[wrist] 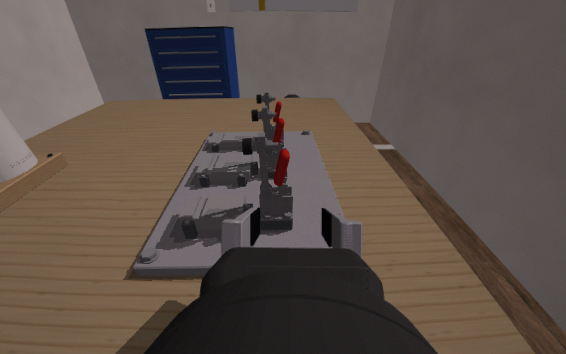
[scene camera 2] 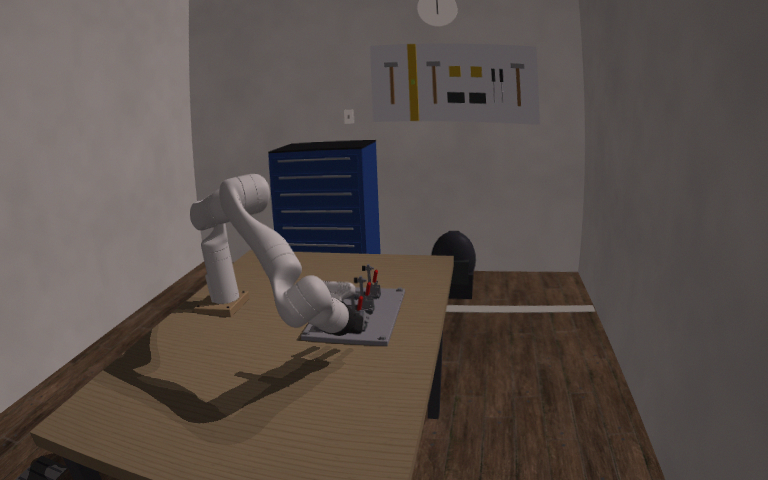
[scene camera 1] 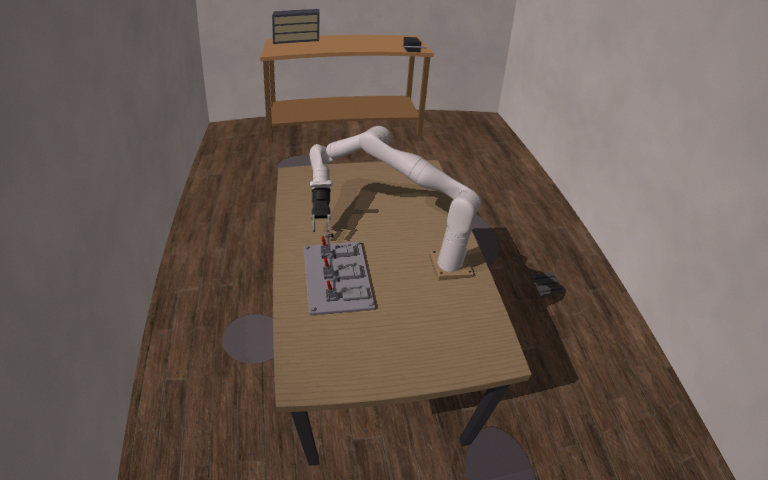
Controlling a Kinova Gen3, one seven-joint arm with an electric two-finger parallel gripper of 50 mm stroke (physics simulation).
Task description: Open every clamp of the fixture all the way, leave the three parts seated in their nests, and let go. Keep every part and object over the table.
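Places are measured from the arm's base along level axes (x ahead, y left, z up), in metres.
Pixels of known places: gripper, fingertip midpoint: (wrist: 290, 221) (scene camera 2: 356, 318) (scene camera 1: 321, 231); arm's base at its link origin: (wrist: 6, 171) (scene camera 2: 226, 298) (scene camera 1: 448, 263).
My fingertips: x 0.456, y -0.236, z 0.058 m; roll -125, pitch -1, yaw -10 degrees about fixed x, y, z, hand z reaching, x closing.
Note:
For each thing: its top centre in the pictures, then the offset to it from my fingertips. "spot": a spot on its surface instead. Level surfaces: height alone.
- nearest clamp's handle at a spot on its surface: (wrist: 281, 167) spot: dx +0.001, dy +0.060, dz +0.015 m
- middle handle at a spot on its surface: (wrist: 279, 131) spot: dx +0.014, dy +0.170, dz +0.009 m
- far handle at a spot on its surface: (wrist: 278, 111) spot: dx +0.027, dy +0.279, dz +0.004 m
- wooden table at its surface level: dz -0.081 m
The grey fixture plate (scene camera 1: 316, 293) (scene camera 2: 390, 316) (wrist: 315, 175) lies on the table. Its three clamps have red handles, and their arms stand raised with black tips. In the wrist view, the nearest clamp's handle (wrist: 281, 167) leans slightly right; the middle handle (wrist: 279, 131) and far handle (wrist: 278, 111) stand behind it. Three grey parts, nearest (wrist: 220, 217) (scene camera 1: 346, 249), middle (wrist: 225, 172) (scene camera 1: 350, 271) and far (wrist: 232, 145) (scene camera 1: 355, 292), lie in their nests; shadow hides fine seating detail. My gripper (scene camera 1: 321, 229) (wrist: 290, 221) is open and empty, tilted toward the nearest clamp, fingers apart from its handle.
The wooden table (scene camera 1: 396, 350) (scene camera 2: 226, 452) carries the fixture near one long edge. The arm's base board (scene camera 1: 453, 274) (scene camera 2: 231, 310) is near the opposite edge. Bolt heads stand at the plate's corners, one (wrist: 148, 255) near the gripper. A blue cabinet (scene camera 2: 322, 192) (wrist: 192, 62) stands beyond the table.

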